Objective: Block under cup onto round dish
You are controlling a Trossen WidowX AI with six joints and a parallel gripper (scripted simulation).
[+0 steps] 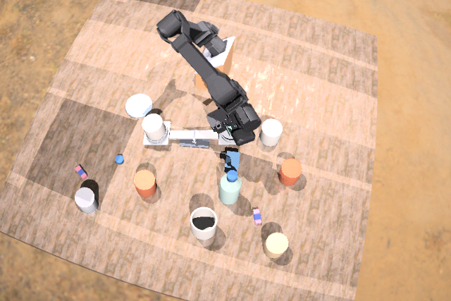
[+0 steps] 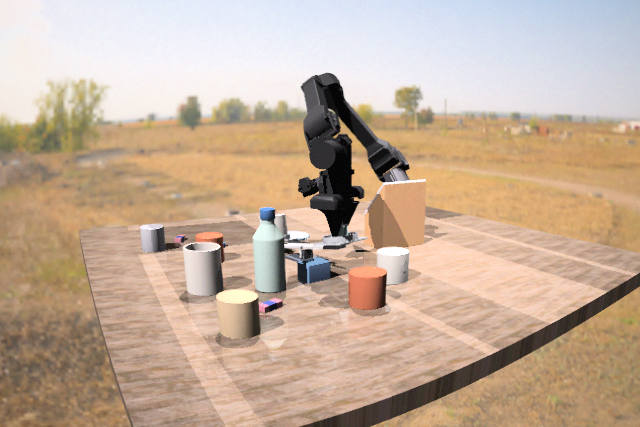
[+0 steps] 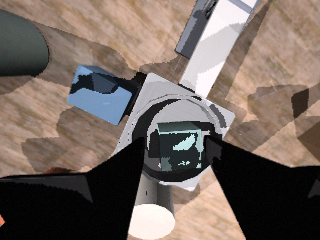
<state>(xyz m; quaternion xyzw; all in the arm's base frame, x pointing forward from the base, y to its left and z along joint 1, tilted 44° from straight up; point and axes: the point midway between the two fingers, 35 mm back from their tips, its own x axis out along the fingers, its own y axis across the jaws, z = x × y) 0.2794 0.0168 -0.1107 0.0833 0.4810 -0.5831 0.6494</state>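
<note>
Right now the round pale dish is 9 cm behind my gripper tip, 35 cm to the right of it and 8 cm below it. The rest, counted from my gripper tip: blue box 8 cm ahead, 2 cm to the left, 7 cm below.
</note>
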